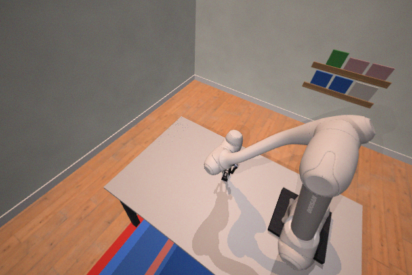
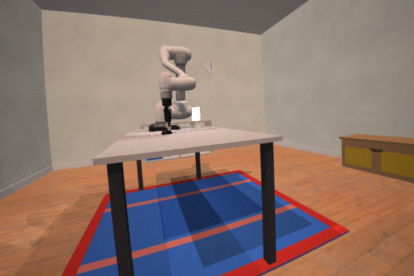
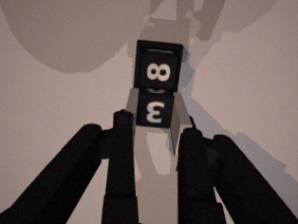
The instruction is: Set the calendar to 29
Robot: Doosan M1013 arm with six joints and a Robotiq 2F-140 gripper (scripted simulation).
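My hand is 2 cm to the left of the black calendar tray and 5 cm above it.
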